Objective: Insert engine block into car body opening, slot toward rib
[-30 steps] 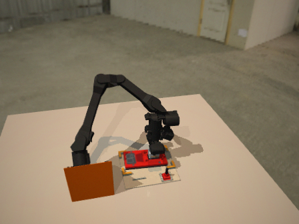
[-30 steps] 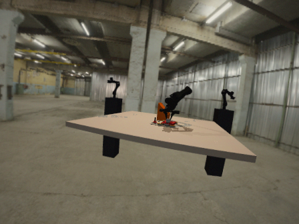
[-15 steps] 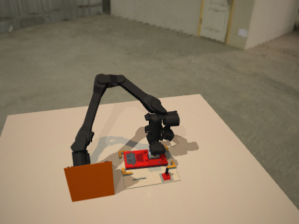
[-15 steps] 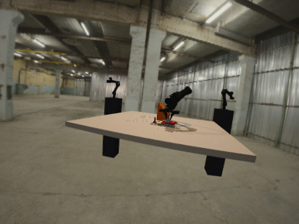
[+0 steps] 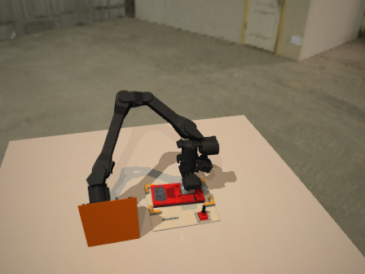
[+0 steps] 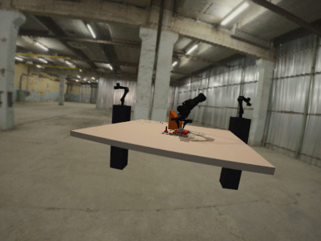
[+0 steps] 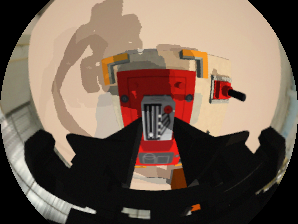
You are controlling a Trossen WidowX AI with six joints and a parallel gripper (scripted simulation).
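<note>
Right now the engine block is 1 cm below my gripper tip. The rest, counted from my gripper tip: pale base plate: 3 cm below, 3 cm behind, 2 cm to the right.
</note>
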